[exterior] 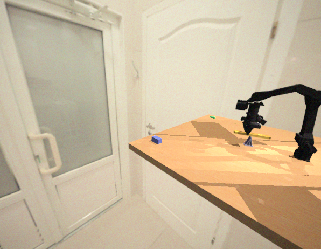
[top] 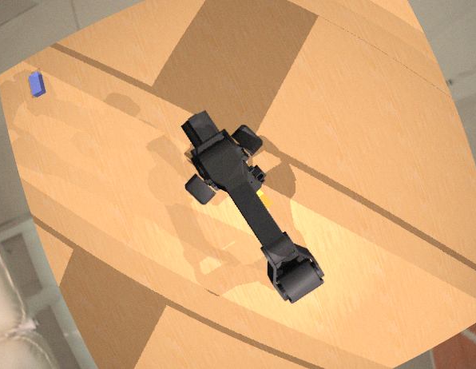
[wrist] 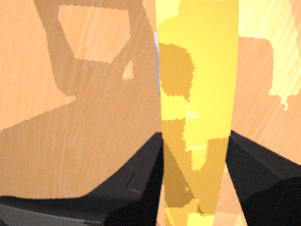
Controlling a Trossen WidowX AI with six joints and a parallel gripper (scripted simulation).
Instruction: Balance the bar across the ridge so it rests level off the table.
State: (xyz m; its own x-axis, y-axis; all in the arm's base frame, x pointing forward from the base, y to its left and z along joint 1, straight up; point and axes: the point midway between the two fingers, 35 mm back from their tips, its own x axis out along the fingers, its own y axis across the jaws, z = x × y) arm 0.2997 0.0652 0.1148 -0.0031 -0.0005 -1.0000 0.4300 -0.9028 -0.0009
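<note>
The yellow bar lies 30 mm behind my gripper tip and 10 mm to the right of it. The rest, counted from my gripper tip: pale violet ridge block (30 mm behind, 20 mm below, 10 mm to the right); blue block (440 mm ahead, 430 mm to the left, 60 mm below); small green block (570 mm to the right, 440 mm ahead, 70 mm below).
</note>
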